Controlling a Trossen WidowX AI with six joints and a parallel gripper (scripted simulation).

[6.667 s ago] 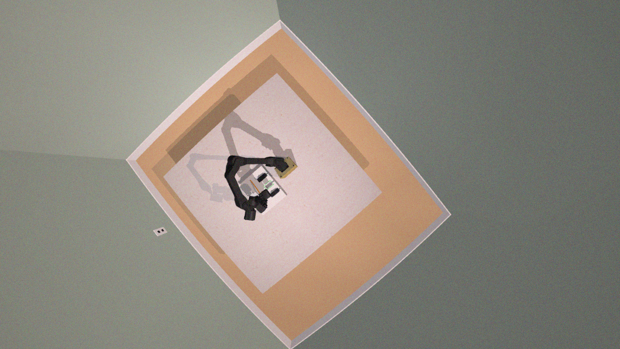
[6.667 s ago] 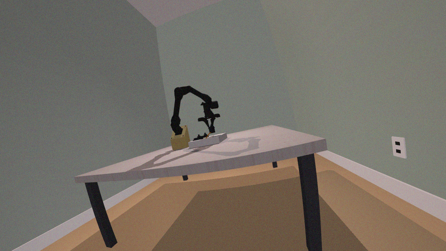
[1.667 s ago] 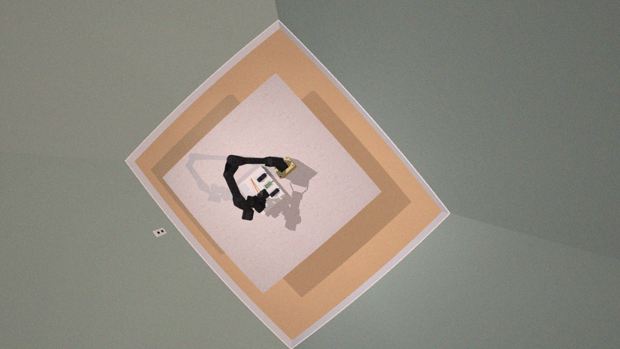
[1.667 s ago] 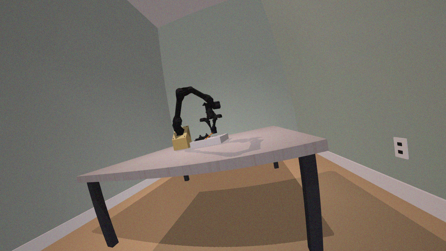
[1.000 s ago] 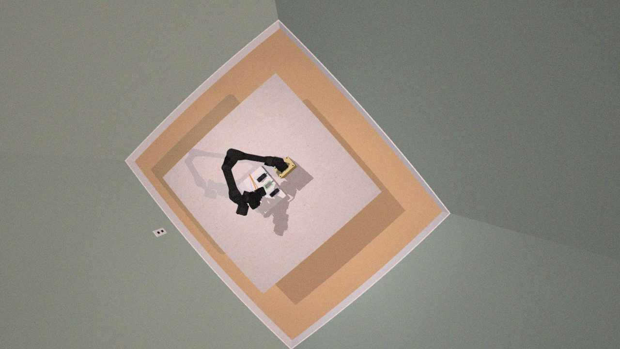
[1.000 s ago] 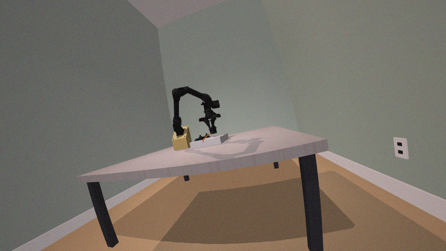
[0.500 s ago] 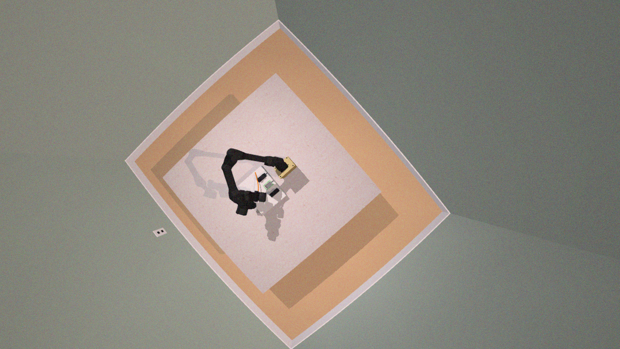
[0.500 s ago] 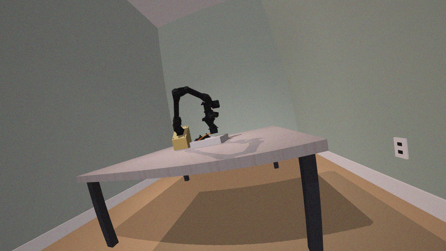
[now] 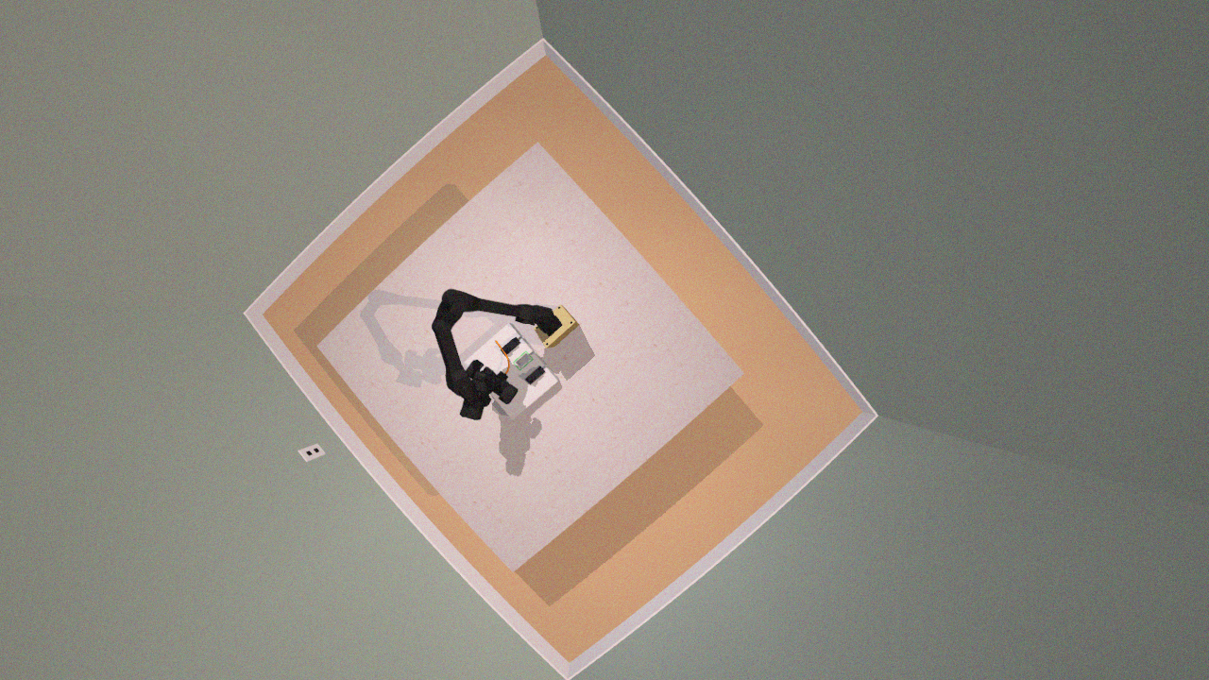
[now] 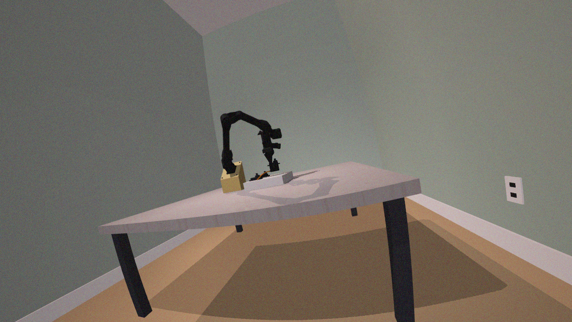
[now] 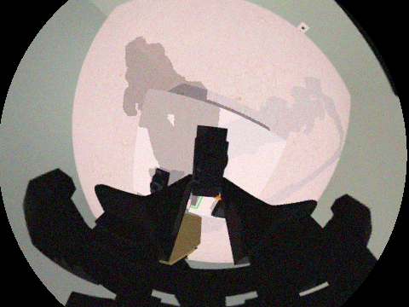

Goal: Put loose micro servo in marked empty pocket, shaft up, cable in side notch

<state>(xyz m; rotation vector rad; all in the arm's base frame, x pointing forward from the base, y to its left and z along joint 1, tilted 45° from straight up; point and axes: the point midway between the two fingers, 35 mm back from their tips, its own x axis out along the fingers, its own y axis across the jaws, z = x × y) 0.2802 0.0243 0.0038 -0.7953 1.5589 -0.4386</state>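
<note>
Right now my gripper tip is 1 cm short of the white deck and 10 cm above it.
</note>
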